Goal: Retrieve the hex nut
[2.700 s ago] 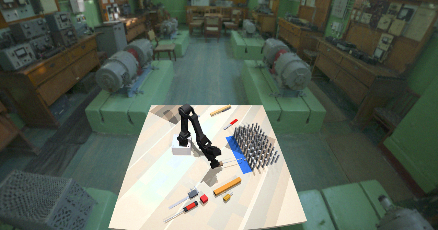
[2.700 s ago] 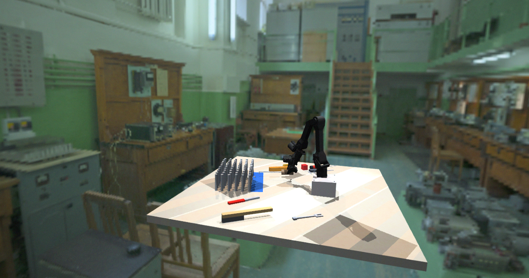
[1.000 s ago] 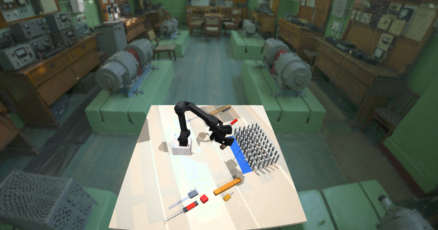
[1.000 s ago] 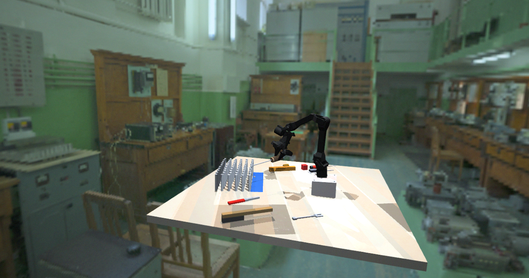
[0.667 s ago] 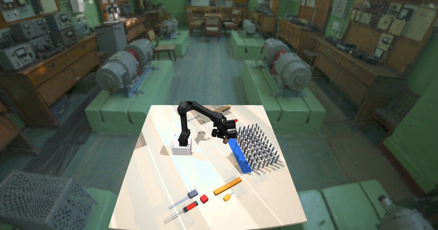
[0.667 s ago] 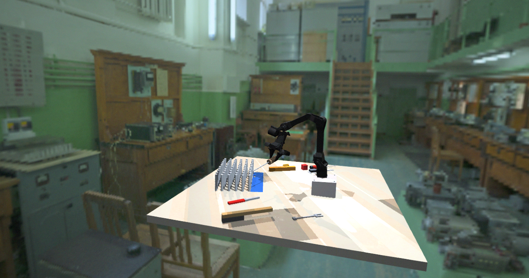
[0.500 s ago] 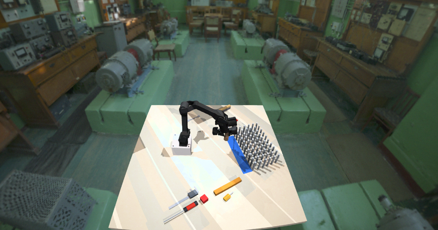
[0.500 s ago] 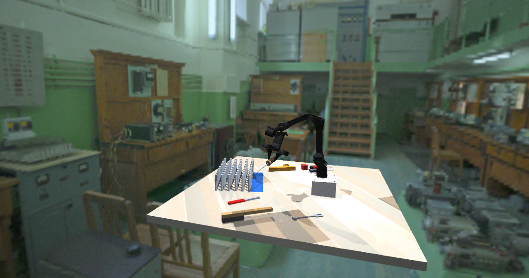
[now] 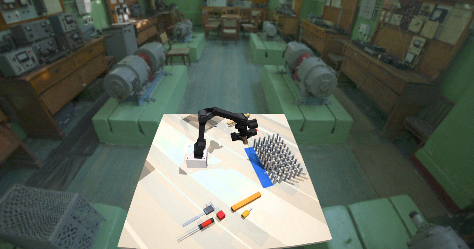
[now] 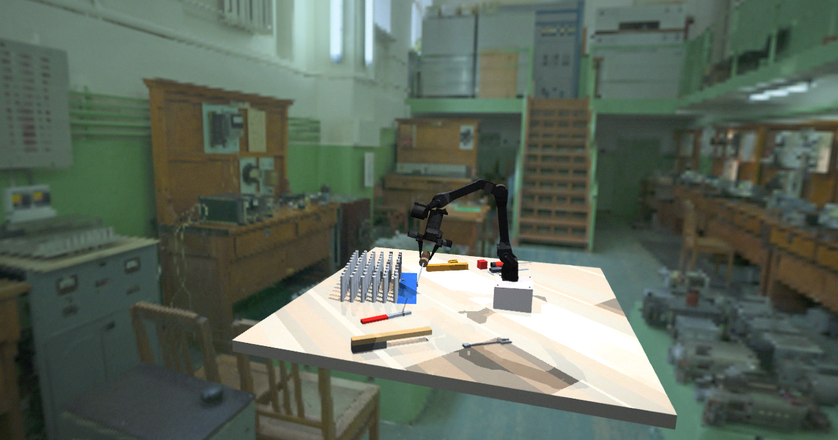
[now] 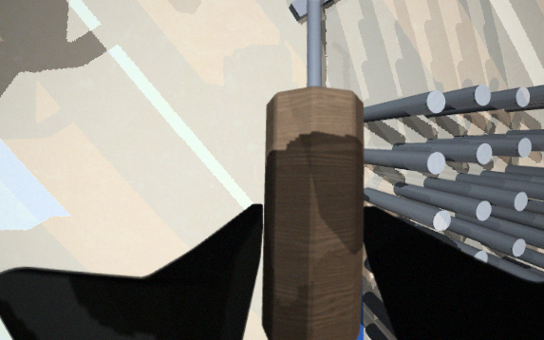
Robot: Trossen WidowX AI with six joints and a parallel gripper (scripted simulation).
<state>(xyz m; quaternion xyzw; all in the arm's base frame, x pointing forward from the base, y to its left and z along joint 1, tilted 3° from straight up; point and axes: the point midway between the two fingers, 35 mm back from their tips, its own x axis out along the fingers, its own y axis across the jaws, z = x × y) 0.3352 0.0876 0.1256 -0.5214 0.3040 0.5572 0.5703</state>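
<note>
Right now my gripper tip is 310 mm to the right of the grey wrench, 310 mm past it and 170 mm above it. Round my gripper tip: yellow-handled scraper (510 mm to the right, 160 mm below, 10 mm behind); then blue taped strip (170 mm below, 120 mm to the right, 110 mm ahead); then orange bar (430 mm to the right, 160 mm below).
</note>
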